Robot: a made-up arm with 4 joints.
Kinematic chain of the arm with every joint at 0, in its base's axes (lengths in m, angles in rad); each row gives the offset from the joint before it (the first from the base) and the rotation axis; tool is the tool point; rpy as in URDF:
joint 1: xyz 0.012 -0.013 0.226 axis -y
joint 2: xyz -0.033 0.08 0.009 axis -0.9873 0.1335 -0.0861
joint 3: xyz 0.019 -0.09 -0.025 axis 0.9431 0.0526 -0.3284
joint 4: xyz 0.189 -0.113 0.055 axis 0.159 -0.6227 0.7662
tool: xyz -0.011 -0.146 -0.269 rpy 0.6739 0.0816 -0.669
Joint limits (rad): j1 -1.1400..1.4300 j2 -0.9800..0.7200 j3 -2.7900..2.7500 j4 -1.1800..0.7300
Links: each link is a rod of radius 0.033 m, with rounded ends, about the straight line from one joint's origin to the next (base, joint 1, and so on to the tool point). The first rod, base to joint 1, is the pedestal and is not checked.
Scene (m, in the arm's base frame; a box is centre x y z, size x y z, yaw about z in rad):
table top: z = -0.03
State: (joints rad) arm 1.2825 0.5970 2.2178 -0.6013
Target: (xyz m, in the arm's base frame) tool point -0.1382 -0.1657 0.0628
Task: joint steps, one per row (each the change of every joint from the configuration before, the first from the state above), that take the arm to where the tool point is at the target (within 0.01 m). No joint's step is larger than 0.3 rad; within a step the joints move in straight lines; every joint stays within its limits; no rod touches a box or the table.
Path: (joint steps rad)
1: -0.1432 0.0245 -0.2520 -0.1695
2: -0.1431 0.0245 -0.2519 -0.1694
3: -0.1432 0.0245 -0.2520 -0.1695
4: -0.2472 0.0099 -0.0530 0.1116
5: -0.2471 0.0099 -0.0530 0.1117
6: -0.2472 0.0099 -0.0529 0.1116
7: -0.2471 0.0099 -0.0530 0.1116
8: -0.2472 0.0099 -0.0530 0.1116

